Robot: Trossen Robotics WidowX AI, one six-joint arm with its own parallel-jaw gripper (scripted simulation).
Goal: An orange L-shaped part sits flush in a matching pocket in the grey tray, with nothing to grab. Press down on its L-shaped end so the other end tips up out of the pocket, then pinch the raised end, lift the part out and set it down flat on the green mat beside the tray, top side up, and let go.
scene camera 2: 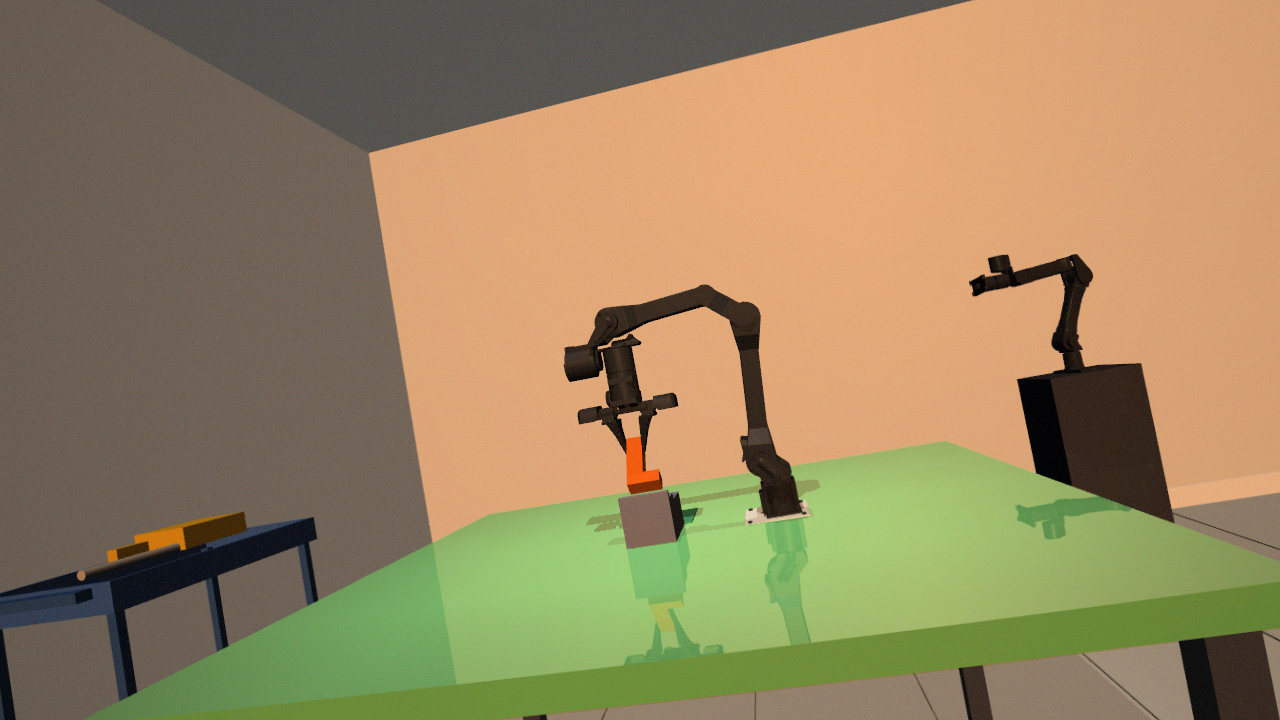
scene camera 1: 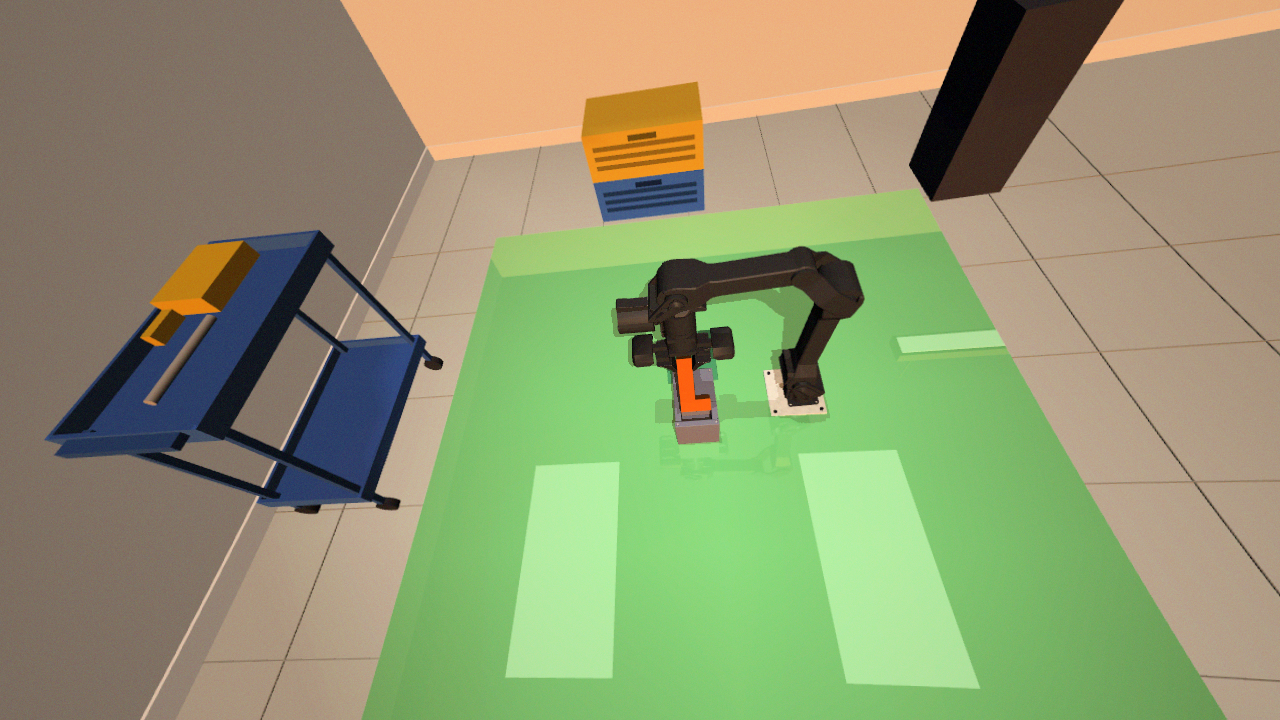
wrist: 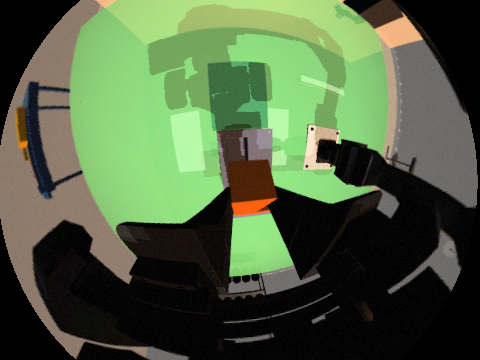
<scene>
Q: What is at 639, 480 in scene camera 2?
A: An orange L-shaped part.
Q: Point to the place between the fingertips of the gripper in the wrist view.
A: At 247, 189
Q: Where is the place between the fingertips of the gripper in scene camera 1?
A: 684, 370
</scene>
